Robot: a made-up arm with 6 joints.
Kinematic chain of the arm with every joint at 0, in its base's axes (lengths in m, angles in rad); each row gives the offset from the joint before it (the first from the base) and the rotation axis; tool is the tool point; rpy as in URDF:
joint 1: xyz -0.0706 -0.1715 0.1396 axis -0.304 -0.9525 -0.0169
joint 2: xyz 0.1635 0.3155 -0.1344 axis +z
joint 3: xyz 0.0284 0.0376 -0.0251 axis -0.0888 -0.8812 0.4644
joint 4: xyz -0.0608 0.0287 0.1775 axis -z
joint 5: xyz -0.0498 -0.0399 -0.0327 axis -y
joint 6: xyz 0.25 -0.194 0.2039 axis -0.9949 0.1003 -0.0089
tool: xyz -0.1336 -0.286 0.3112 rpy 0 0 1.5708
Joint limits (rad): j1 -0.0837..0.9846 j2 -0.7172..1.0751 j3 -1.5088..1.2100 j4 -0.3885..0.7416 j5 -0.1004..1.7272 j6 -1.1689..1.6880
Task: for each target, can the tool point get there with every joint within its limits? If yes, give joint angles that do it. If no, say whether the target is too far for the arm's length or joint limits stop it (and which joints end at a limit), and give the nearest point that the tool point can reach.
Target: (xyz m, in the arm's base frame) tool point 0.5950 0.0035 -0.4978
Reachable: no: joint limits stop it (at a limit: joint 1, joint 3, joint 4, joint 5) | nearest point 0.4272 0.0824 -0.6757 | short by 0.257 m
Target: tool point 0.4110 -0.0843 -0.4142
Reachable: no: joint limits stop it (at a limit: joint 1, joint 3, joint 5) | nearest point 0.2664 -0.1116 -0.5389 | short by 0.193 m
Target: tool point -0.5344 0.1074 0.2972
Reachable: yes | joints 0.7461 -0.3546 -0.9215 0.4024 1.5423 -0.7313
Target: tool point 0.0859 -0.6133 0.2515
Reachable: yes | joints 0.1192 0.6774 0.9581 0.5944 0.1289 -0.2358
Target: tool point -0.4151 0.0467 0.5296
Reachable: yes | joints 0.3372 -0.1676 -0.9135 0.4616 1.5132 -0.7028
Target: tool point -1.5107 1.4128 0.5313
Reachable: no: too far | nearest point -0.5746 0.6583 0.2213 | short by 1.242 m
